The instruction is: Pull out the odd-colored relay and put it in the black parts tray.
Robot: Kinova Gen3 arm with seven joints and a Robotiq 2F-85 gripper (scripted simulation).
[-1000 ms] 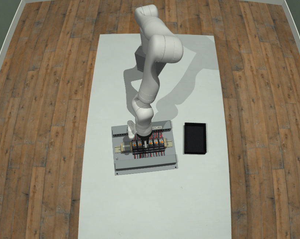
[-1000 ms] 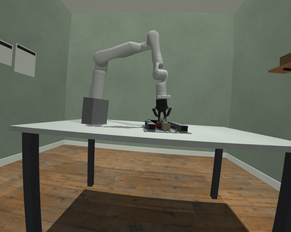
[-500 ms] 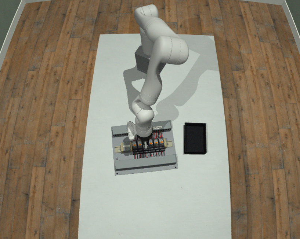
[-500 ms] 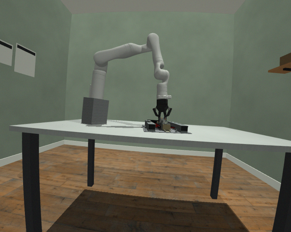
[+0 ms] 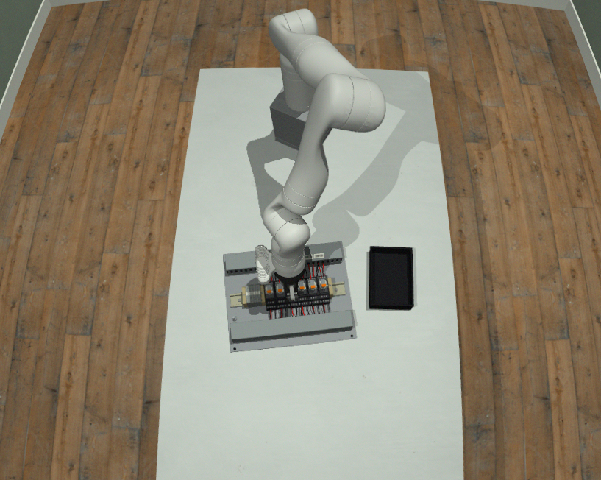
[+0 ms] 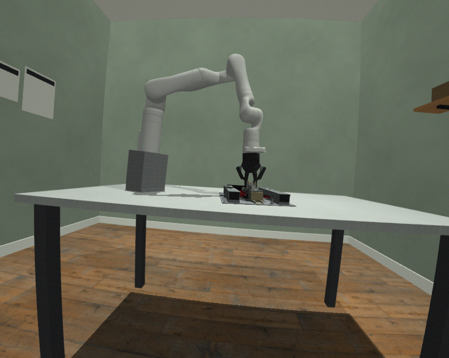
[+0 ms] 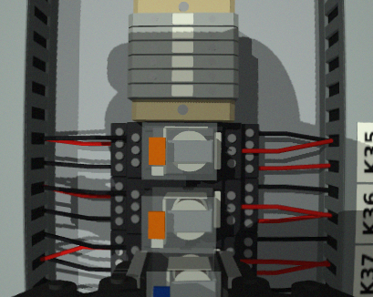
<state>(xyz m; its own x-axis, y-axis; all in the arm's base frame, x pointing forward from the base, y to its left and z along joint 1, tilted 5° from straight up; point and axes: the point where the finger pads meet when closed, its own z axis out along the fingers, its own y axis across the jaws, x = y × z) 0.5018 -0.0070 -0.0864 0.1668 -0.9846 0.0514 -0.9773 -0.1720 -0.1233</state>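
My gripper is now 10 mm above the blue-button relay. The rest, counted from my hand: black parts tray (50 mm behind, 260 mm to the left, 40 mm below); then grey relay panel (10 mm to the right, 40 mm below).
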